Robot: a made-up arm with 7 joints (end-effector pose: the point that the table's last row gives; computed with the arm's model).
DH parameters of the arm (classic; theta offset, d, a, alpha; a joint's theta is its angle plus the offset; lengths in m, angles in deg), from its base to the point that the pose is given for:
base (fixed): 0 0.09 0 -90
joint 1: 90 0.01 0.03 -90
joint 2: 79.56 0 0.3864 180
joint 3: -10.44 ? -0.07 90
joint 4: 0 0.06 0.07 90
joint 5: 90 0.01 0.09 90
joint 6: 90 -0.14 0.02 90
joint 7: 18.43 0 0.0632 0
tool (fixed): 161.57 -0.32 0 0
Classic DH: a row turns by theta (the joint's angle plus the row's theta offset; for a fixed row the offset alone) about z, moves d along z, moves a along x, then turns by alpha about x.
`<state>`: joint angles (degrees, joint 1 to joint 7).
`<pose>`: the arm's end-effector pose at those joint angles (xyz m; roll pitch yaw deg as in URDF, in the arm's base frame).
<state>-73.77 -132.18 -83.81 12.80 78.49 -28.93 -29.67</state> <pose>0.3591 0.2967 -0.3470 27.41 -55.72 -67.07</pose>
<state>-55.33 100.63 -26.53 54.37 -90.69 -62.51 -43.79</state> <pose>-0.4865 0.3407 0.1168 -55.76 19.45 -96.35</pose>
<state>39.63 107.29 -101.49 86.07 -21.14 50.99 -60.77</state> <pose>0.1134 -0.1741 0.6586 -164.15 33.73 -16.09</pose>
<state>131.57 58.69 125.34 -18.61 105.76 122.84 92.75</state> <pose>0.1546 -0.1077 -0.2692 19.96 -29.31 120.31</pose>
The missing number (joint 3, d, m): -0.13
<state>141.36 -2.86 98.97 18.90 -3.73 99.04 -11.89</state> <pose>-0.0700 -0.5373 -0.0672 -28.44 -24.90 -106.77</pose>
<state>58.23 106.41 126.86 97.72 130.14 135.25 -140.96</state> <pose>0.0305 0.4038 0.3589 121.16 -34.42 15.63</pose>
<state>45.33 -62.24 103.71 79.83 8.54 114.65 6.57</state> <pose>-0.4481 -0.5302 -0.1582 77.33 25.75 171.02</pose>
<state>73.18 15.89 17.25 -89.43 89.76 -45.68 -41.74</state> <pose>-0.1672 -0.0103 0.3319 161.39 -44.19 -49.13</pose>
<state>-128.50 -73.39 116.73 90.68 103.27 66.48 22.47</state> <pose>0.3239 -0.3573 0.4202 -169.54 62.61 -80.68</pose>
